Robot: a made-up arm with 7 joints.
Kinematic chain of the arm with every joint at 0, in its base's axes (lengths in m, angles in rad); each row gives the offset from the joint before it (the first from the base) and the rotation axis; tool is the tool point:
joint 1: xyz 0 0 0.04 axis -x
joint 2: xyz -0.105 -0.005 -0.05 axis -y
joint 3: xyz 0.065 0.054 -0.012 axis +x
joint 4: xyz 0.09 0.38 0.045 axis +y
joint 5: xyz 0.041 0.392 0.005 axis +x
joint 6: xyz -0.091 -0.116 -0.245 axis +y
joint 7: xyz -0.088 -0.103 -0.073 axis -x
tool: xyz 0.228 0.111 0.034
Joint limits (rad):
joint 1: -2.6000..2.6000
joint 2: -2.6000..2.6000
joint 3: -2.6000..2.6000
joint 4: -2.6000..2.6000
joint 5: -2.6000..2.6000
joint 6: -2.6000..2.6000
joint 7: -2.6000..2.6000
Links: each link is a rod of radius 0.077 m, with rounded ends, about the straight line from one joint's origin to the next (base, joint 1, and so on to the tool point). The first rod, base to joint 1, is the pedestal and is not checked.
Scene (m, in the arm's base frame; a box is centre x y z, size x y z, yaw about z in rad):
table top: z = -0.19
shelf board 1: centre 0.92 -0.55 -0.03 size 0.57 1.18 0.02 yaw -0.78
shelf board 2: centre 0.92 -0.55 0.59 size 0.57 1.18 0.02 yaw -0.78
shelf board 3: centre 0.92 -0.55 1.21 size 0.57 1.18 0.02 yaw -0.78
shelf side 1: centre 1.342 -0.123 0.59 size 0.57 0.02 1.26 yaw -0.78
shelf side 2: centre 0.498 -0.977 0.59 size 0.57 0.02 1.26 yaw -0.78
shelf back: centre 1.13 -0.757 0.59 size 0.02 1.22 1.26 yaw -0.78
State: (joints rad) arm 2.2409 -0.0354 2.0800 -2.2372 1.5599 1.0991 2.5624
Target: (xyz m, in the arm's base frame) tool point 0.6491 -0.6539 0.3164
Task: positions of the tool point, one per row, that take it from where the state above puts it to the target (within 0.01 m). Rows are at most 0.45 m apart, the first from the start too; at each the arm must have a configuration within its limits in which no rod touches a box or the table.
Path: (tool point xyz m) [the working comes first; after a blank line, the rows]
Joints at the target: 1.1907 -1.2238 2.1535 -2.0617 0.6132 1.2676 2.6000
Straight joint move there: touches shelf board 2.

1: 0.5385 1.0324 0.1041
2: 0.6652 0.8985 0.1981
3: 0.7642 0.7398 0.2469
4: 0.9161 0.4014 0.3987
5: 0.9481 0.0093 0.4593
6: 0.8526 -0.3652 0.4247
7: 0.6491 -0.6539 0.3164

